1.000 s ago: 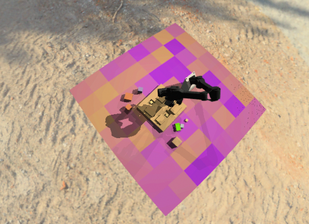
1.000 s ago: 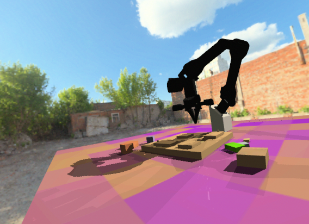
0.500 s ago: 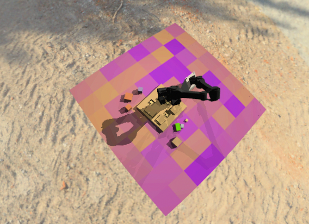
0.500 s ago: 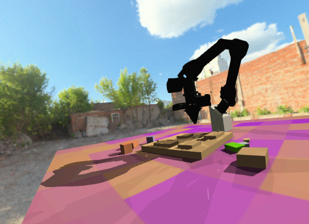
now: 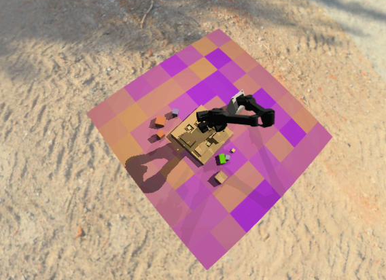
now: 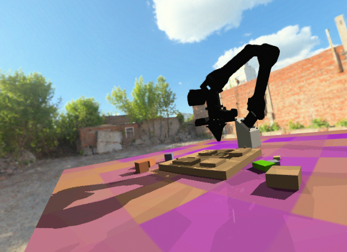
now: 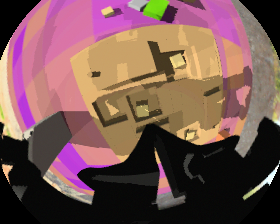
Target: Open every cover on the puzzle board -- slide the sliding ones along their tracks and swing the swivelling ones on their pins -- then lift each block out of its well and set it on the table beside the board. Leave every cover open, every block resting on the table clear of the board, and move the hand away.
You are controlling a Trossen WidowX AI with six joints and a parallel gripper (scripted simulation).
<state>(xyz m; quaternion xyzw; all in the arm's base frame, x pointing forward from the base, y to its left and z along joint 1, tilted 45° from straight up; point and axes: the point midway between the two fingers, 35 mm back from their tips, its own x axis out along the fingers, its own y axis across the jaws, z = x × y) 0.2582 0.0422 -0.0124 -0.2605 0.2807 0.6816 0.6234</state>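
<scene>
Now: gripper tip 6 cm short of the tan puzzle board, 1 cm to the right of it and 5 cm above it. From my gripper tip the other things lie so: green block 5 cm ahead, 21 cm to the left, 7 cm below; then greyish-purple block 12 cm ahead, 23 cm to the right, 6 cm below; then tan block 13 cm ahead, 30 cm to the left, 6 cm below.
</scene>
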